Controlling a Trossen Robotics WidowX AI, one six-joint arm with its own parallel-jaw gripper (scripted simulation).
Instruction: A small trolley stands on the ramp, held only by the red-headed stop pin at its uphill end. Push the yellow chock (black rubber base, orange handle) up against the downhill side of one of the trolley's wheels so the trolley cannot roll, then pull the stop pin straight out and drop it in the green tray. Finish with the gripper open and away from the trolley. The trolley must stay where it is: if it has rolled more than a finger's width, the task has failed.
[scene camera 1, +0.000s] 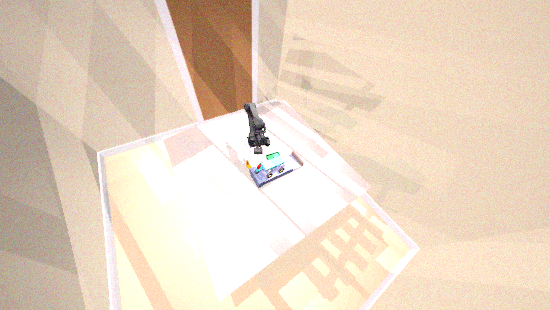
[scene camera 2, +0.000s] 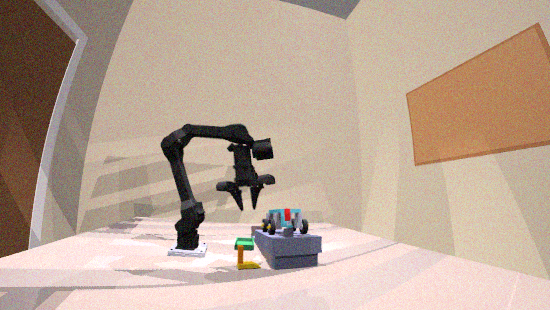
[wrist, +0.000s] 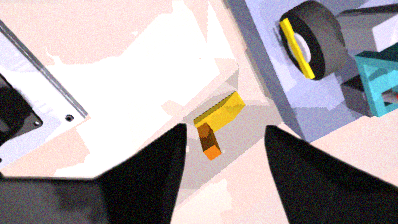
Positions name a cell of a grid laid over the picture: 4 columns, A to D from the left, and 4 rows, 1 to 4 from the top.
Labels:
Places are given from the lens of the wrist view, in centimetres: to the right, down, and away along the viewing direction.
my gripper (wrist: C3): 1, 1, 11
yellow chock (wrist: C2): 3, 0, 27

